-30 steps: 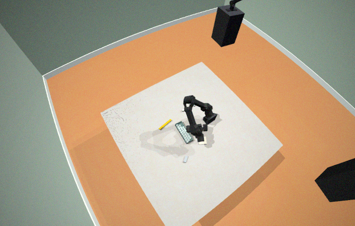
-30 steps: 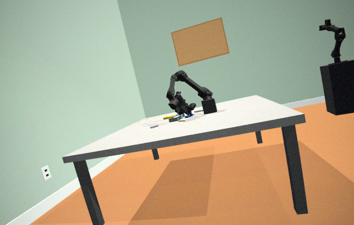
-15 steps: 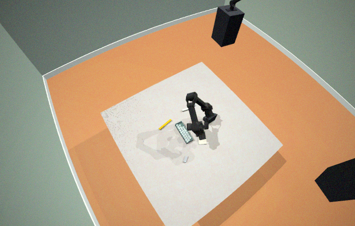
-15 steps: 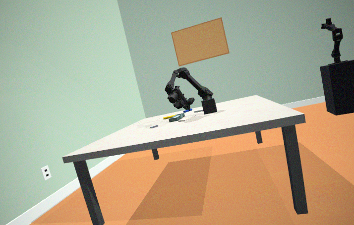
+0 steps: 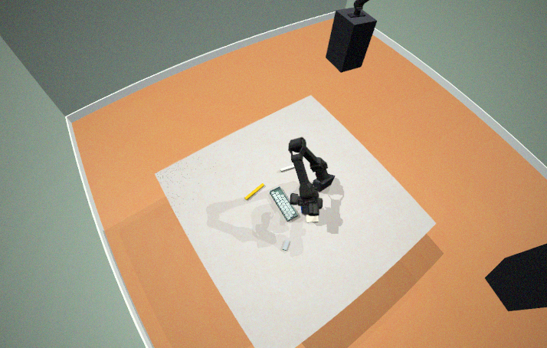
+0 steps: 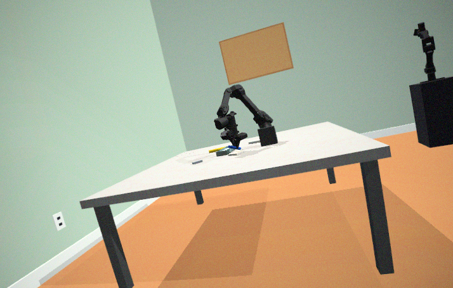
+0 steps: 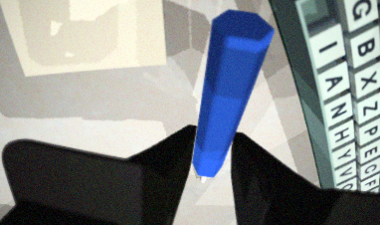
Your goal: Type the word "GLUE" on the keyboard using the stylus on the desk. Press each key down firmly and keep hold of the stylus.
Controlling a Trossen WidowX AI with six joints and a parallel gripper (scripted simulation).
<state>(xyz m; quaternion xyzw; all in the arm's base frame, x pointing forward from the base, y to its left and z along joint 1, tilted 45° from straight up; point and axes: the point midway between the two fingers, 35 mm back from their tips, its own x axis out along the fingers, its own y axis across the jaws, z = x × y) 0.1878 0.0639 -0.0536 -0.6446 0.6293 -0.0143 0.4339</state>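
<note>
The cream block lies 2 cm behind my gripper tip, 8 cm to the left of it and 2 cm below it. Round my gripper tip: white bar 5 cm behind, 26 cm to the right, 1 cm below; then yellow bar 21 cm ahead, 21 cm to the right, 1 cm below; then blue stylus 1 cm behind, 1 cm to the right, 1 cm below.
</note>
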